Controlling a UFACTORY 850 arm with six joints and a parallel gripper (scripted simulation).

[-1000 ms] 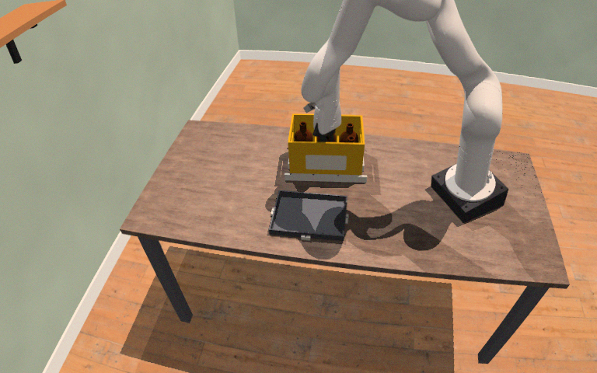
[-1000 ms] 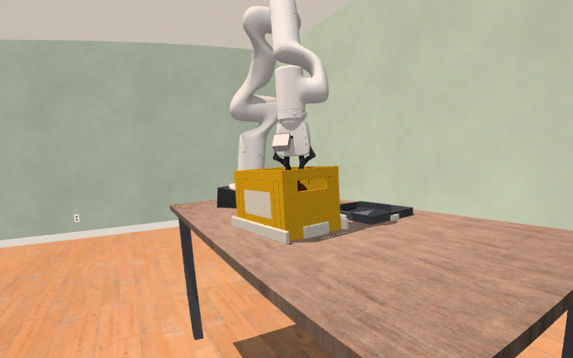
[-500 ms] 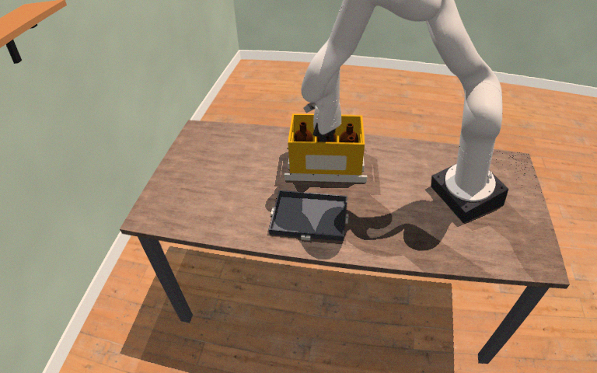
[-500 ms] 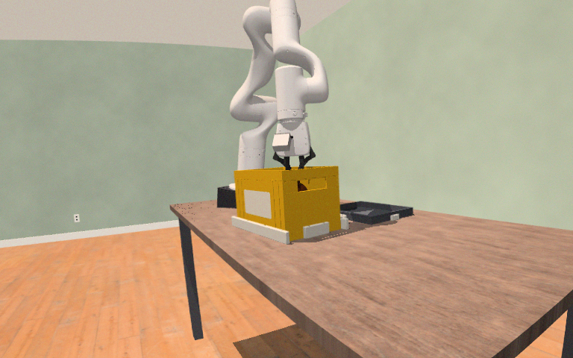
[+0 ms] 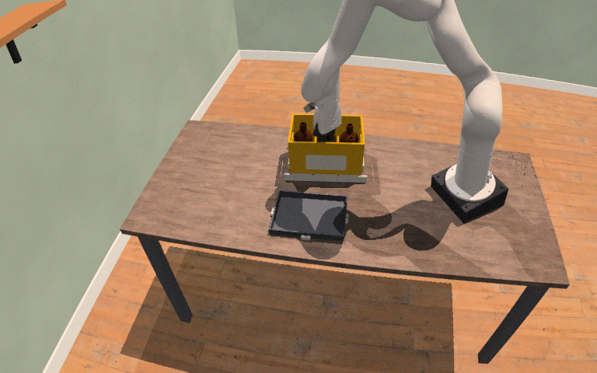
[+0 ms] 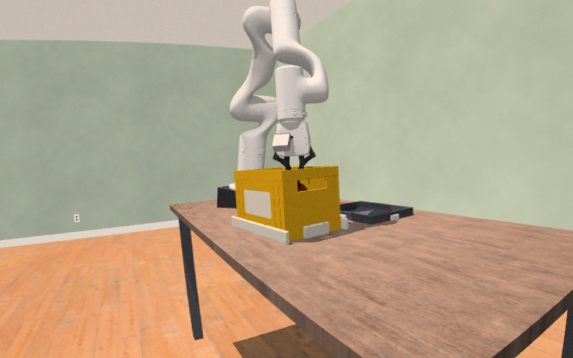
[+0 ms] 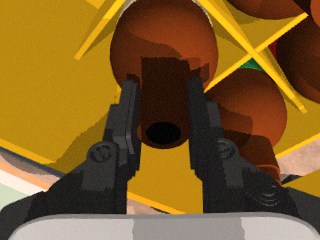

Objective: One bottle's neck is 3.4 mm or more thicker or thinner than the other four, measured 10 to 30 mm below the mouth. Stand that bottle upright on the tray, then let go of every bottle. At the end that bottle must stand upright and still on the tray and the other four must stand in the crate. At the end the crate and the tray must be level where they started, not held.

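My gripper is now 40 mm to the left of the yellow crate and 70 mm above it. Round my hand: dark tray (50 mm ahead, 240 mm to the left, 150 mm below).
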